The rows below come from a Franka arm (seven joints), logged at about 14 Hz.
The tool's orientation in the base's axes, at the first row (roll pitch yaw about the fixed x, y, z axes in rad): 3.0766 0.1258 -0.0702
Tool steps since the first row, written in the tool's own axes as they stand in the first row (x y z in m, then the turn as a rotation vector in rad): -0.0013 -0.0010 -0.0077 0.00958 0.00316 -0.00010; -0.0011 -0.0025 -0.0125 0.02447 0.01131 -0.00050; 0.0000 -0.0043 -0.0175 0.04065 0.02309 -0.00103; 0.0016 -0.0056 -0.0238 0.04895 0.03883 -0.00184; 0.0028 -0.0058 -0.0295 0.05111 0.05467 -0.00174; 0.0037 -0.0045 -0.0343 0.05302 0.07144 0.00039; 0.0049 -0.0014 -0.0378 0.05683 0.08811 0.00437; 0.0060 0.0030 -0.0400 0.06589 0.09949 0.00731; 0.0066 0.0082 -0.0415 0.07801 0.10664 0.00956; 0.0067 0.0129 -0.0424 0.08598 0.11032 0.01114
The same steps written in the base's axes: -0.0002 0.0015 0.0077 0.00930 -0.00381 -0.00090; 0.0007 0.0033 0.0124 0.02358 -0.01294 -0.00185; 0.0025 0.0053 0.0170 0.03893 -0.02577 -0.00259; 0.0050 0.0068 0.0230 0.04628 -0.04198 -0.00182; 0.0069 0.0072 0.0285 0.04742 -0.05791 -0.00117; 0.0084 0.0061 0.0332 0.04800 -0.07487 -0.00244; 0.0098 0.0032 0.0367 0.05023 -0.09196 -0.00578; 0.0109 -0.0012 0.0390 0.05811 -0.10409 -0.00909; 0.0114 -0.0063 0.0408 0.06937 -0.11218 -0.01238; 0.0113 -0.0109 0.0420 0.07682 -0.11649 -0.01471
